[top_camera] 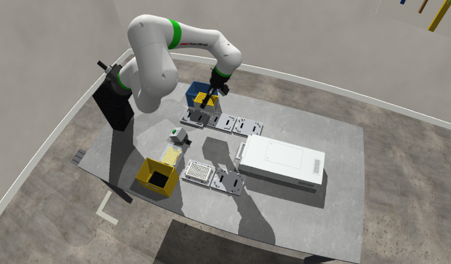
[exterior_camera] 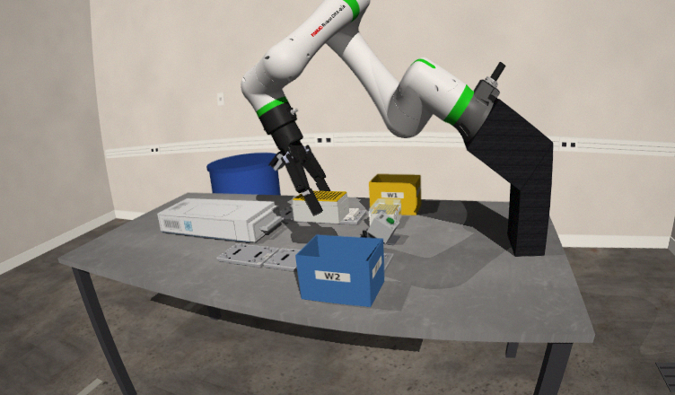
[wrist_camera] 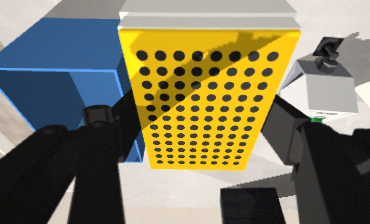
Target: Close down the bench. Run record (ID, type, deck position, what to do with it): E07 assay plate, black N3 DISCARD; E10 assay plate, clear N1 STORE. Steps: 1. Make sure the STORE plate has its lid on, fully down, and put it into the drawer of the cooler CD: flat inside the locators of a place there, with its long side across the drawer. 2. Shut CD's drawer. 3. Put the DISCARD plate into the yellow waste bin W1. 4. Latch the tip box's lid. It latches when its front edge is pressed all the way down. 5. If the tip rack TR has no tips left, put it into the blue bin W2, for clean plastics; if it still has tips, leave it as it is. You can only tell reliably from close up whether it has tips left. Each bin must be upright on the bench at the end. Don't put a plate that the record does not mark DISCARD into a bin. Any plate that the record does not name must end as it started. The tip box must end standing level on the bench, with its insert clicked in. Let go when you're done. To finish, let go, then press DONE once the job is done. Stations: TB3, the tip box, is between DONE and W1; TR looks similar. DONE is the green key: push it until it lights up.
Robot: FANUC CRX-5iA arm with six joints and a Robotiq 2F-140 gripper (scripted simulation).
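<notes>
Right now my hand is 160 mm to the right of the blue bin W2, 150 mm above it and 70 mm past it. Round my hand: green DONE key (180 mm behind, 150 mm to the right, 120 mm below); yellow tip rack TR (10 mm below, 10 mm behind); clear tip box lid (310 mm to the right, 160 mm behind, 130 mm below).
</notes>
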